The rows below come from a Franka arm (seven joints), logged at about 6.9 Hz.
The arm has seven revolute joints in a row. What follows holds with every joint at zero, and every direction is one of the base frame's. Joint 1 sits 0.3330 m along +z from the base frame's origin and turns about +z. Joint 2 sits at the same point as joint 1 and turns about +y. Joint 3 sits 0.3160 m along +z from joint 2 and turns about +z. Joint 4 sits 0.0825 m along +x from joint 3 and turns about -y. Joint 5 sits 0.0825 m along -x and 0.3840 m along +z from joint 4 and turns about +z. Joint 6 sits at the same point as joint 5 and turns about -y. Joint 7 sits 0.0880 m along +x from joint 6 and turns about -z. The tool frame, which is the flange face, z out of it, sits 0.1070 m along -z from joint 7; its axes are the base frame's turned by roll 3.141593, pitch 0.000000 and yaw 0.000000 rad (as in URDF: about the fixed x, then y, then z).
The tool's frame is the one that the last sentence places.
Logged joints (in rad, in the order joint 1, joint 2, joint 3, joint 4, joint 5, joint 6, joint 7), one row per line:
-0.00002 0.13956 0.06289 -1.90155 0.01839 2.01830 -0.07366
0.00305 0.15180 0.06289 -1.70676 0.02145 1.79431 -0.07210
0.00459 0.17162 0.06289 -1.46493 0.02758 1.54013 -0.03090
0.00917 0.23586 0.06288 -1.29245 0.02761 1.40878 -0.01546
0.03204 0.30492 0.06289 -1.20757 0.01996 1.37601 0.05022
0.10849 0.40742 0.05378 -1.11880 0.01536 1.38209 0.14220
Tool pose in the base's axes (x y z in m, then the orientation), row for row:
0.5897 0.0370 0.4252 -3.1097 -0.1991 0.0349
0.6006 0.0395 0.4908 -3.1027 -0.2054 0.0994
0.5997 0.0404 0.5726 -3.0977 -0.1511 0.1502
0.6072 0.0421 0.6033 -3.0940 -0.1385 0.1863
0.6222 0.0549 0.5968 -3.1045 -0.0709 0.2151
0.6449 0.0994 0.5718 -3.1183 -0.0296 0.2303
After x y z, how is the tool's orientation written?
As a rotation vector, in radians.
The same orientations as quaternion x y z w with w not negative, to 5 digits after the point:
-0.99781 -0.06389 0.01120 0.01266
-0.99719 -0.06601 0.03195 0.01526
-0.99748 -0.04866 0.04837 0.01829
-0.99701 -0.04463 0.06003 0.01945
-0.99725 -0.02277 0.06910 0.01442
-0.99721 -0.00947 0.07365 0.00733

